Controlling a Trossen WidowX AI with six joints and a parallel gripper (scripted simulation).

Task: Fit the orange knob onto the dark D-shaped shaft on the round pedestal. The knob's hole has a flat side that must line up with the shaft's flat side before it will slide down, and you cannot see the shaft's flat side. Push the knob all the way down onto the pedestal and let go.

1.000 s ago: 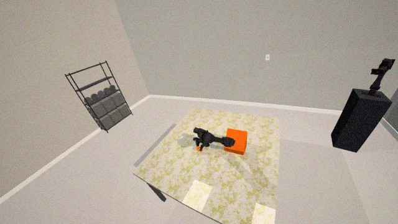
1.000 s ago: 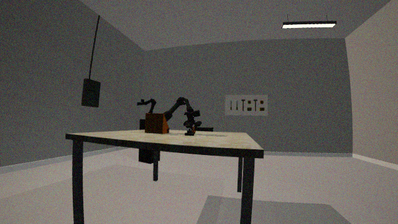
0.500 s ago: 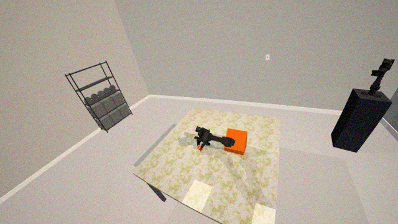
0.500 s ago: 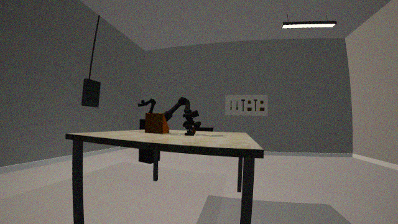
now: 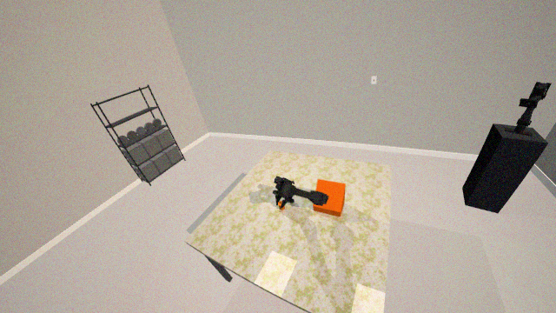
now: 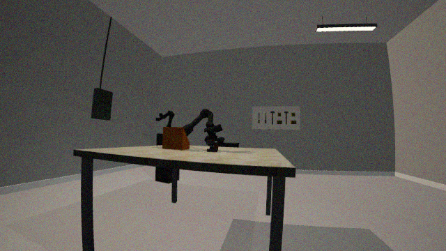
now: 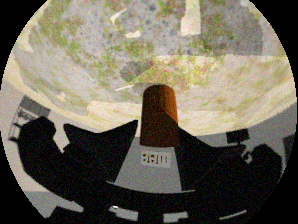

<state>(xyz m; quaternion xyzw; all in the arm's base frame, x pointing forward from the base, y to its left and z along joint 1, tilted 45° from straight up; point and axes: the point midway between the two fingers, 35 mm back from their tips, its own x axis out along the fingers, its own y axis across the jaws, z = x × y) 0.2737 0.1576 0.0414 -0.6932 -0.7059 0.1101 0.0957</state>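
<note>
My gripper tip is 10 mm past the orange knob and 20 mm to the left of it. Also, from my gripper tip: dark pedestal: 40 mm ahead, 200 mm to the right.
</note>
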